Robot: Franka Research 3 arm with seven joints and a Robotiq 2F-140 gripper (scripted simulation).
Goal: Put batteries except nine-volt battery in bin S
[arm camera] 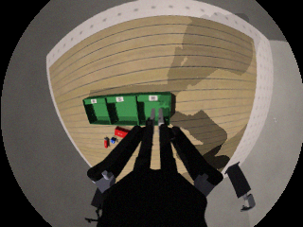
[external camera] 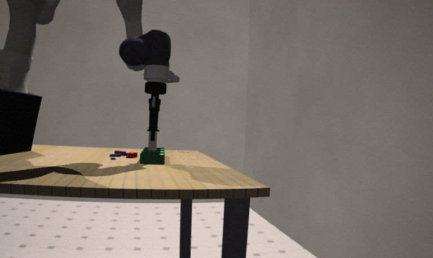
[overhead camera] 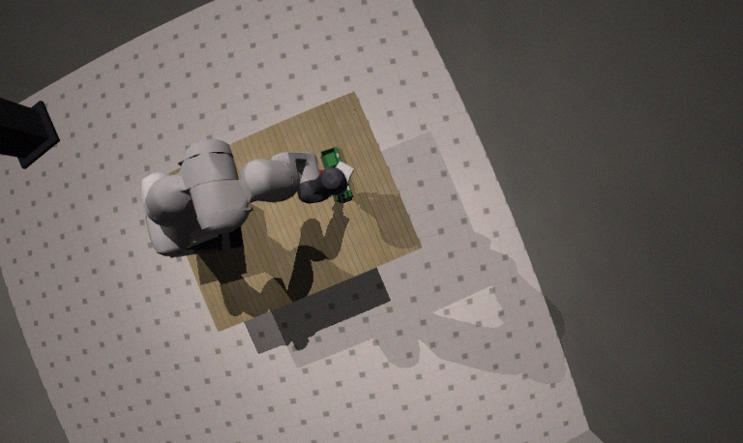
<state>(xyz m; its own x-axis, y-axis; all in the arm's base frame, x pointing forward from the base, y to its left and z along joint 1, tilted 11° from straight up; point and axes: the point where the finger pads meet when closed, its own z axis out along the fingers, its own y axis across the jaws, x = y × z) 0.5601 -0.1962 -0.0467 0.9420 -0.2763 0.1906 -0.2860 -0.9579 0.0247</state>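
Now: the green bin row 20 mm ahead of my hand, 90 mm to the left of it and 60 mm below it. Also, from my hand: grey button cell: 130 mm behind, 60 mm to the left, 70 mm below; then red block-shaped battery: 60 mm behind, 130 mm to the left, 70 mm below; then blue battery: 120 mm behind, 150 mm to the left, 70 mm below.
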